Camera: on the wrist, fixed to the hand. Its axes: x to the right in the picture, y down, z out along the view.
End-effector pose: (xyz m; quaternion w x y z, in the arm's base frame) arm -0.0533 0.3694 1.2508 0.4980 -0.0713 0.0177 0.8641
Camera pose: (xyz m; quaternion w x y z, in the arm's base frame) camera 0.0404 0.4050 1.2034 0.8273 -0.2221 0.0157 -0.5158
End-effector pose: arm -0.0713 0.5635 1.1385 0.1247 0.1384 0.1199 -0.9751
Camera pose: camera -0.0768 0.6708 1.1109 0.9751 -0.0935 -0.1886 0.0702
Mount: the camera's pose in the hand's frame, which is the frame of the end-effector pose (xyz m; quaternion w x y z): -0.0091 -0.0969 -0.0532 0.0176 0.0289 -0.2219 0.9745
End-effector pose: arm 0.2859 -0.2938 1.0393 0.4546 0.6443 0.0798 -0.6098
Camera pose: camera 0.2579 -0.1977 0.9914 0.6013 -0.0331 -0.7449 0.2870
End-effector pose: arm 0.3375 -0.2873 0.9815 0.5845 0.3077 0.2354 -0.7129
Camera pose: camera 0.2526 -0.2241 0.9484 0.7484 0.0935 -0.4460 0.4820
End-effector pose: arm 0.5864 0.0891 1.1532 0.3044 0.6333 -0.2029 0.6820
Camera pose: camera 0.6123 0.1939 1.1275 0.7226 0.0264 0.6685 -0.1740
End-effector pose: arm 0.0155 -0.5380 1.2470 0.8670 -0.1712 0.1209 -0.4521
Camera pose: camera -0.0810 -0.5921 1.2383 0.4876 0.0395 -0.0365 0.8714
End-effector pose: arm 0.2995 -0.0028 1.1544 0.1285 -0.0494 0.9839 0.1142
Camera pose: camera 0.3077 -0.1087 1.1863 0.1107 0.9870 0.0402 0.1098
